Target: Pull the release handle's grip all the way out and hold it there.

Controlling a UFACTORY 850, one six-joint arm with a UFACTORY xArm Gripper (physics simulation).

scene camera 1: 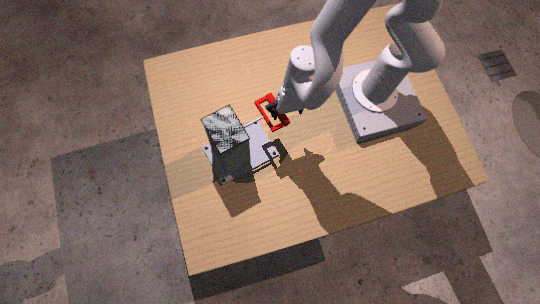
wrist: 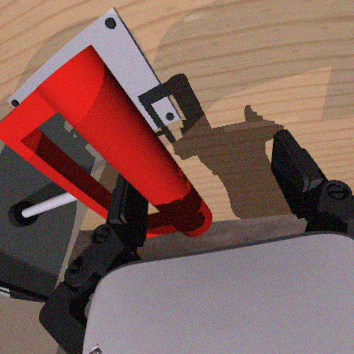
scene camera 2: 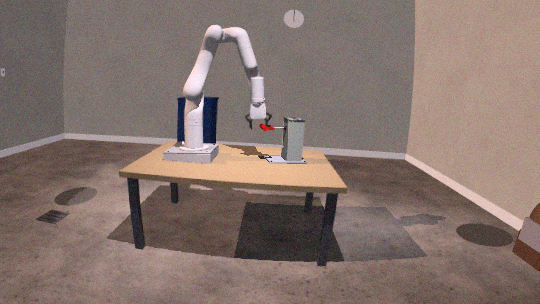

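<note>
The red release handle (scene camera 1: 281, 125) (scene camera 2: 266, 127) (wrist: 125, 130) is a rectangular loop with a thick round grip bar. A thin pale rod (scene camera 2: 279, 128) (wrist: 50, 204) joins it to the tall grey-green housing (scene camera 1: 227, 127) (scene camera 2: 293, 140) (wrist: 15, 175), and a stretch of the rod shows outside it. My gripper (scene camera 1: 287, 111) (scene camera 2: 259, 124) (wrist: 203, 164) is open, pointing down at the handle. In the wrist view the left finger overlaps the loop's opening, close to the grip bar; the right finger is well clear on the other side. Whether the left finger touches the bar is unclear.
The housing stands on a pale base plate (scene camera 1: 257, 142) (scene camera 2: 280, 160) (wrist: 120, 55) with bolts at its corners, on the wooden table (scene camera 1: 200, 75) (scene camera 2: 235, 179). The arm's grey base block (scene camera 1: 390, 127) (scene camera 2: 190, 156) is at the other side. A dark blue object (scene camera 2: 212, 120) stands behind the arm.
</note>
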